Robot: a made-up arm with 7 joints.
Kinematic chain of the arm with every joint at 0, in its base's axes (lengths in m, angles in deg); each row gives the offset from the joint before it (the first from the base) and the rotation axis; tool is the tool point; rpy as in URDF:
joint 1: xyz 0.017 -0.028 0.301 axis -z
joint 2: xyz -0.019 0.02 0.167 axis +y
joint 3: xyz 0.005 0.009 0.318 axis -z
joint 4: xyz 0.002 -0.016 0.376 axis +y
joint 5: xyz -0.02 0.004 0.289 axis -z
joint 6: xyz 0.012 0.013 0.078 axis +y
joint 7: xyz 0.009 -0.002 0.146 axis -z
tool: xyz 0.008 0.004 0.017 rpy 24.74 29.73 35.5
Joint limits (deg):
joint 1: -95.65..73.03
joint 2: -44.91..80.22
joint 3: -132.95..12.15
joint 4: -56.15..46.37
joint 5: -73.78..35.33
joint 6: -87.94..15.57
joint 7: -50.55..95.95
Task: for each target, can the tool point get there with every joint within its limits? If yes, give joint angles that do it. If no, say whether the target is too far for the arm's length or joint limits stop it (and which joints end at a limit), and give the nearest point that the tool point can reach.
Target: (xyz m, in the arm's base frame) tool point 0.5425 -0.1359 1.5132
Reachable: yes | joints 1.45 24.97 -75.53 -1.90 -47.29 -48.67 43.86
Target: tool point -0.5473 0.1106 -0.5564
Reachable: no: joint limits stop it (at a limit: joint 1, joint 2, joint 4, joint 6) | nearest point -0.2990 0.9893 0.2689 | short by 1.231 m
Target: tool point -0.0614 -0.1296 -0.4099
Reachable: no: joint limits stop it (at a limit: joint 1, joint 2, joint 3, joint 4, joint 6, joint 7) | nearest point 0.0539 -0.8615 0.2647 | short by 1.002 m
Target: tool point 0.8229 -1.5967 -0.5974
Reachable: no: too far | nearest point 0.5063 -0.9805 0.2395 | short by 1.086 m
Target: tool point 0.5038 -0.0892 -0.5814
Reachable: no: joint limits stop it (at a limit: joint 2, joint 3, joint 4) | nearest point 0.8604 -0.1340 0.2526 | short by 0.908 m
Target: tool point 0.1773 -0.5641 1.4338
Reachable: yes | joints -78.92 -34.55 -105.88 -27.26 -34.10 -53.85 37.69
